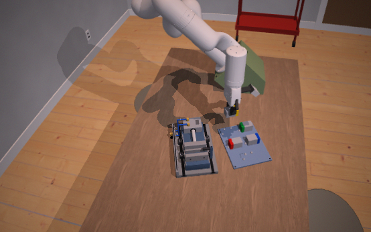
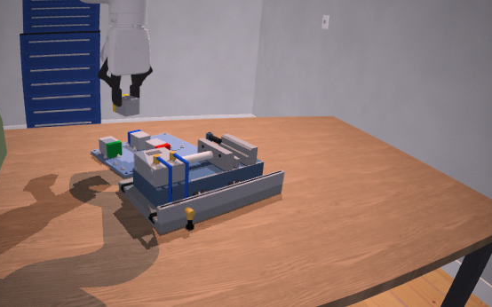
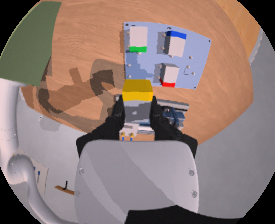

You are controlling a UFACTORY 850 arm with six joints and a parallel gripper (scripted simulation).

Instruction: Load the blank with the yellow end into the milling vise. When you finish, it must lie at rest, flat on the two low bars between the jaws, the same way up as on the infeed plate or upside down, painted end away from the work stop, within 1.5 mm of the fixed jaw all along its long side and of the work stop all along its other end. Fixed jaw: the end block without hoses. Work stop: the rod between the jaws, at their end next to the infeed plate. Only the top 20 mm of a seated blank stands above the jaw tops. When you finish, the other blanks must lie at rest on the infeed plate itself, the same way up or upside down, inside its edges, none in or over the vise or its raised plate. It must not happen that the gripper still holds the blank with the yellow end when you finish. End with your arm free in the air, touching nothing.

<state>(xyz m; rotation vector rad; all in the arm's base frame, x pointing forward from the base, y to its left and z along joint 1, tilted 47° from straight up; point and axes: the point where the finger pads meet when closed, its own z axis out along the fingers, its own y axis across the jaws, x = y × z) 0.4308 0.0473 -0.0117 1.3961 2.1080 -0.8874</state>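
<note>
Now: hand 20 mm above the yellow-ended blank. From my hand the other things lie so: green-ended blank 30 mm behind, 80 mm to the left, 150 mm below; red-ended blank 80 mm ahead, 30 mm to the left, 150 mm below; blue-ended blank 50 mm ahead, 120 mm to the left, 150 mm below.
</note>
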